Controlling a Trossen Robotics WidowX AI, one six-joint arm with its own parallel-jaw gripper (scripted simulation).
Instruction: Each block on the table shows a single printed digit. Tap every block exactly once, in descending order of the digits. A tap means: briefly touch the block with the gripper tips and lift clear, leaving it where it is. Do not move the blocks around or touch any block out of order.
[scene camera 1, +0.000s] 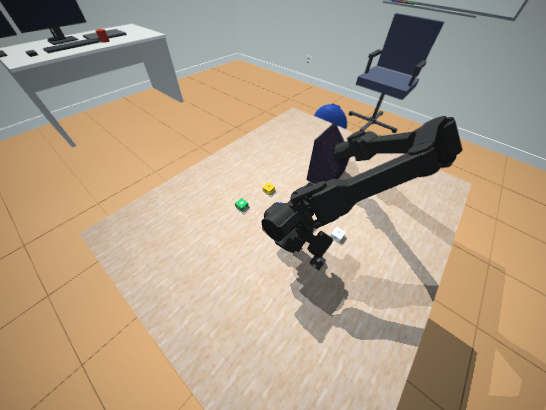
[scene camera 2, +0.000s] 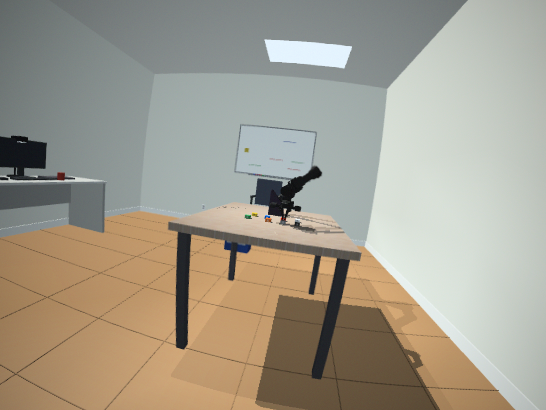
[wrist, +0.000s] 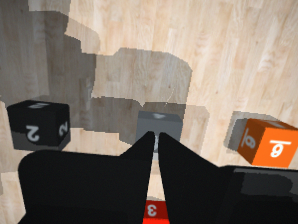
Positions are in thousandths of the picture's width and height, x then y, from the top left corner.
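Observation:
Gripper (scene camera 1: 538, 594), (wrist: 522, 614). Grey block marked 4 (wrist: 576, 556); scene camera 1 misses it, hidden by the gripper. Black block (wrist: 133, 560).

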